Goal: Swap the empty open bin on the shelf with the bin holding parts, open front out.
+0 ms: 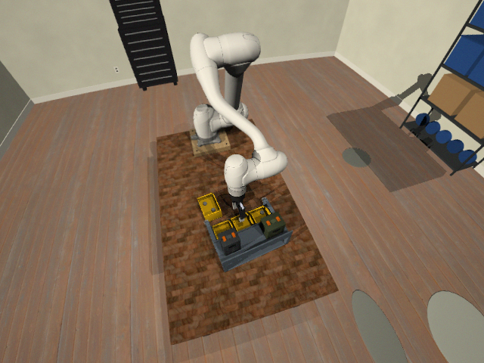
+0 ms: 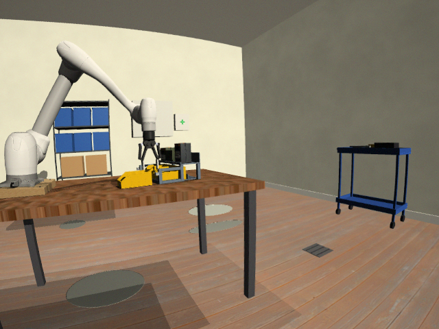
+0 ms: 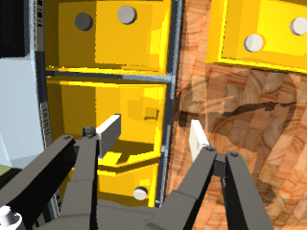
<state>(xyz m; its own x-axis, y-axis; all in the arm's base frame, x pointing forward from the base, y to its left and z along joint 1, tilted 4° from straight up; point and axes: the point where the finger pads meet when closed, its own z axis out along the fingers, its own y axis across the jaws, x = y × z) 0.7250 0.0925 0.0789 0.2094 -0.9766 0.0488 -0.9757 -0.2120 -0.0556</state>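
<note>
Now: the shelf lip 80 mm below my hand and 20 mm behind it. Also, from my hand: dark box 190 mm ahead, 80 mm to the right, 80 mm above; then board 180 mm ahead, 40 mm to the left, 10 mm above; then green box 150 mm to the left, 150 mm ahead, 60 mm above.
</note>
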